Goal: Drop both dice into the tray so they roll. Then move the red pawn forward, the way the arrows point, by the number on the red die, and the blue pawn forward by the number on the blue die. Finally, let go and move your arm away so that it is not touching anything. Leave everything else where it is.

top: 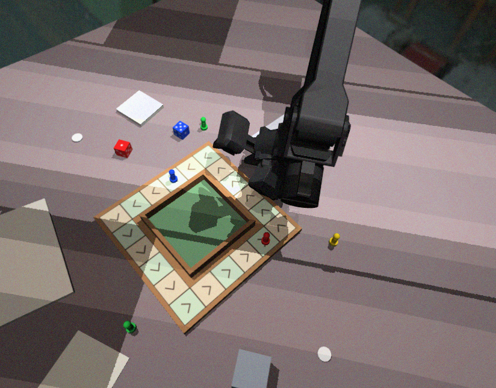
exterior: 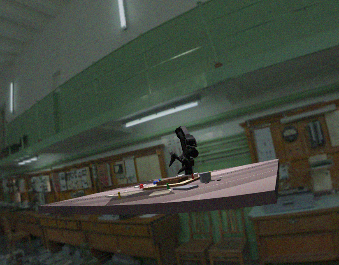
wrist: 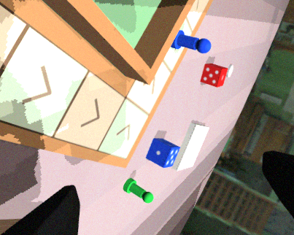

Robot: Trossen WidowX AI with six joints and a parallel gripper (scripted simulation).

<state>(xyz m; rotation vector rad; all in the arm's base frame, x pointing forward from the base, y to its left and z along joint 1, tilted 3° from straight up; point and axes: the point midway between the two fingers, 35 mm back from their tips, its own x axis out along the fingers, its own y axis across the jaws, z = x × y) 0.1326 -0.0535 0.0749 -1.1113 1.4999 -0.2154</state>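
Right now the blue pawn is 8 cm to the right of my gripper tip, 8 cm ahead of it and 6 cm below it. From my gripper tip the other things lie so: green tray: 13 cm ahead, 8 cm below, 2 cm to the left; grey block: 27 cm ahead, 26 cm to the left, 6 cm below; red pawn: 15 cm to the left, 8 cm ahead, 6 cm below.
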